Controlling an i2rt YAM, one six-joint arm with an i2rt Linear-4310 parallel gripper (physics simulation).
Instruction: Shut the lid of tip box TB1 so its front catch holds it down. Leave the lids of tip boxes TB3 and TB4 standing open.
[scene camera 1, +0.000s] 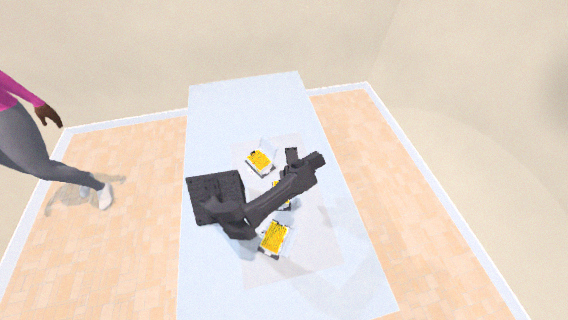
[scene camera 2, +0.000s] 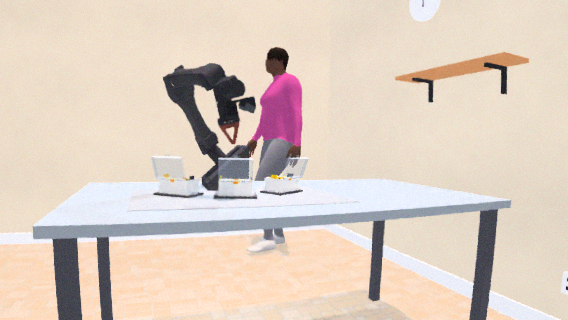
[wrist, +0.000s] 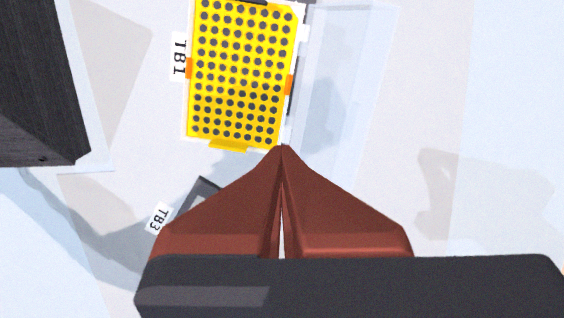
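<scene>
Tip box TB1 holds a yellow rack. Its clear lid stands open on the side away from the arm's base. My gripper is shut and empty, well above the boxes; in the wrist view its tips overlap TB1's lower right corner. In scene camera 1 the arm hides the fingers and part of TB1. TB3 stands beside TB1, its lid open. The third box, apparently TB4, has its lid open too; its label is unreadable.
The boxes stand on a pale mat on the light blue table. The arm's dark base plate lies beside them. A person stands behind the table.
</scene>
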